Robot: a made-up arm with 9 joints. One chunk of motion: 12 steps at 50 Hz.
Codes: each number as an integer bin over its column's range. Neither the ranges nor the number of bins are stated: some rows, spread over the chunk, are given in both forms.
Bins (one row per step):
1: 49 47 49 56 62 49
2: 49 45 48 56 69 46
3: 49 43 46 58 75 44
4: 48 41 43 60 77 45
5: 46 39 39 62 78 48
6: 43 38 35 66 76 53
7: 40 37 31 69 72 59
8: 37 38 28 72 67 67
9: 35 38 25 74 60 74
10: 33 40 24 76 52 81
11: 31 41 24 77 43 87
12: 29 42 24 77 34 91
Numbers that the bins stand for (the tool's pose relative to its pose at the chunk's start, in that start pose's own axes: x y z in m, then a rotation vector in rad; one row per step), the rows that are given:
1: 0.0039 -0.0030 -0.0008 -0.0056 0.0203 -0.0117
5: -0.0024 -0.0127 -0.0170 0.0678 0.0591 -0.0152
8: -0.0215 -0.0139 -0.0347 0.1900 0.0324 0.0501
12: -0.0385 -0.0091 -0.0412 0.2511 -0.0476 0.1325
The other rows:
2: 0.0039 -0.0055 -0.0024 -0.0056 0.0373 -0.0220
3: 0.0039 -0.0079 -0.0057 0.0189 0.0518 -0.0289
4: 0.0018 -0.0103 -0.0105 0.0433 0.0567 -0.0255
6: -0.0088 -0.0139 -0.0234 0.1167 0.0542 0.0020
7: -0.0152 -0.0152 -0.0299 0.1533 0.0445 0.0226
9: -0.0258 -0.0139 -0.0396 0.2144 0.0155 0.0741
10: -0.0300 -0.0115 -0.0412 0.2389 -0.0039 0.0982
11: -0.0342 -0.0103 -0.0412 0.2511 -0.0258 0.1188

